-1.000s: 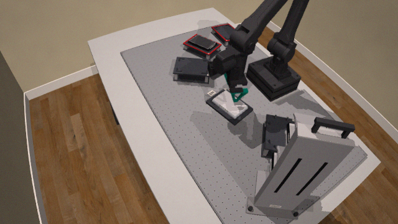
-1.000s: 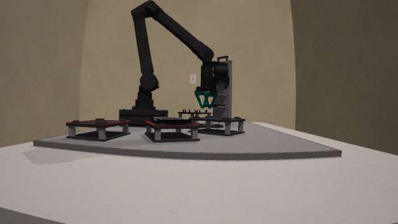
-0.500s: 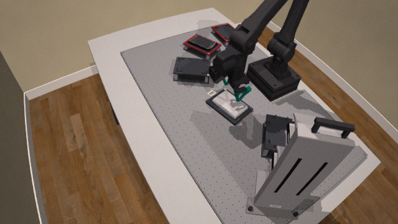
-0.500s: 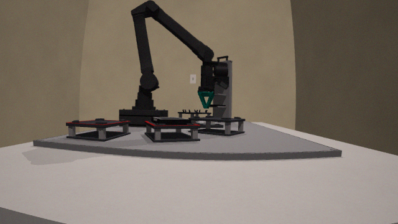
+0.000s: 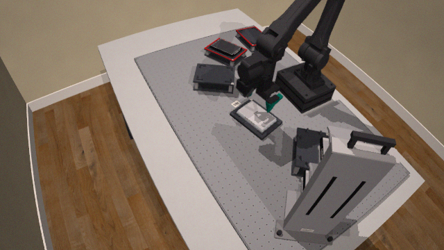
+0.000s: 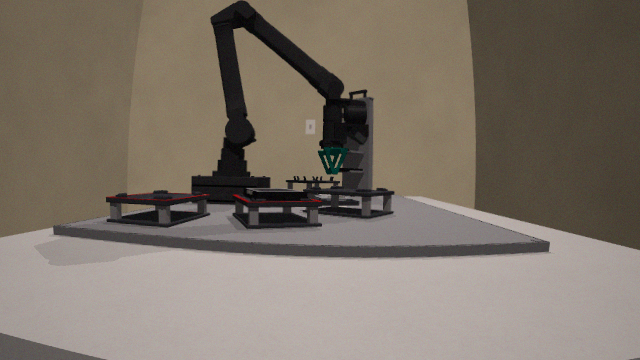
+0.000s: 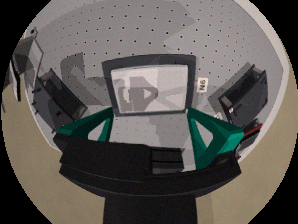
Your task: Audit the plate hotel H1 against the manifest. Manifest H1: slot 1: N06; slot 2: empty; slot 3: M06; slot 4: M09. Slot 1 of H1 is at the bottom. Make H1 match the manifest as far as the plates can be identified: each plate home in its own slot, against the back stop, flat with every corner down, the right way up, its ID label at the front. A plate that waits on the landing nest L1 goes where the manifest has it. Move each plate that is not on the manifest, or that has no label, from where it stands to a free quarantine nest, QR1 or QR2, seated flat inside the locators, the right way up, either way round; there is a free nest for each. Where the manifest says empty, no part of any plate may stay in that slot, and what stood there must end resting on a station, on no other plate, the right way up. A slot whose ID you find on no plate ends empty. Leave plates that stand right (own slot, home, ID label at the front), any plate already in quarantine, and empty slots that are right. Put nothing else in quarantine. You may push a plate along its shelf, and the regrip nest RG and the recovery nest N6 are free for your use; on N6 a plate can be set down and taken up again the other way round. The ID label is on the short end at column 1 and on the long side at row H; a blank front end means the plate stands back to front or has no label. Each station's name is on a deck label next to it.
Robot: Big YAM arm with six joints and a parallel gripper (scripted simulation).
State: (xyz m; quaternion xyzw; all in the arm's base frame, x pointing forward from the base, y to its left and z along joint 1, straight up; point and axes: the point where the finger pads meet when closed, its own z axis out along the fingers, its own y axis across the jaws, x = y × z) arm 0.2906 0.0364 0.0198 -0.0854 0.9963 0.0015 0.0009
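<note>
The white plate is 7 cm below my hand. From my hand the other things lie so: H1 deck label: 5 cm behind, 41 cm to the left, 9 cm below; then plate hotel H1: 11 cm ahead, 44 cm to the left, 11 cm above; then red-rimmed quarantine nest: 30 cm behind, 45 cm to the right, 6 cm below.
</note>
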